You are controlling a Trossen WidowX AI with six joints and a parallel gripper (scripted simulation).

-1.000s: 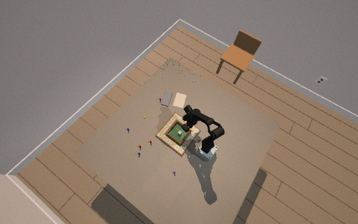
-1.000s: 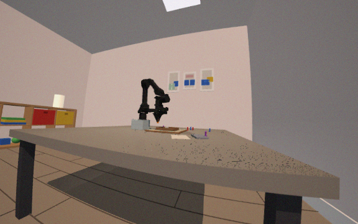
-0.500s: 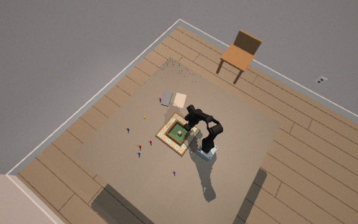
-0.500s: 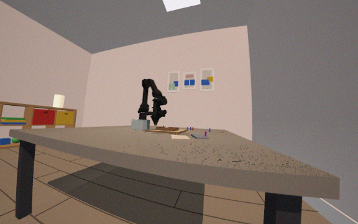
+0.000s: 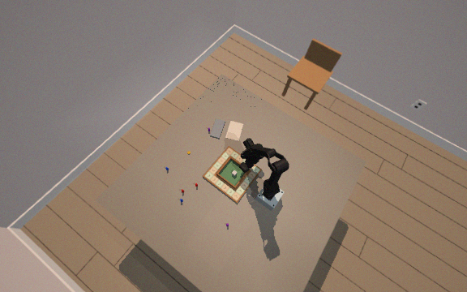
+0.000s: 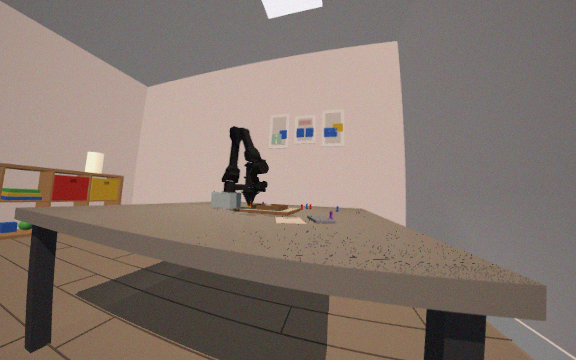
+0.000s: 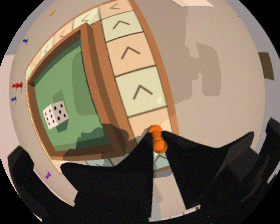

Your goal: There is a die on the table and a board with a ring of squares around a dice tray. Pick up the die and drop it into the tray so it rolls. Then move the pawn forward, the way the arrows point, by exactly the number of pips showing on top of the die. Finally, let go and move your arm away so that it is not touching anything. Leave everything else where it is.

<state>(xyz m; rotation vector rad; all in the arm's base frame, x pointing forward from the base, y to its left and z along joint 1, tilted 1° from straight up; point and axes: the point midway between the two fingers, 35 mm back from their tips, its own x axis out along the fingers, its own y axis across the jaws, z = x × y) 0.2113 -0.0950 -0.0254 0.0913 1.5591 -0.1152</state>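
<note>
My gripper tip is 10 mm below the orange pawn. From my gripper tip the other things lie so: white die: 50 mm ahead, 120 mm to the left; then green dice tray: 60 mm ahead, 120 mm to the left, 20 mm below; then beige card: 260 mm ahead, 140 mm to the right, 30 mm below.
</note>
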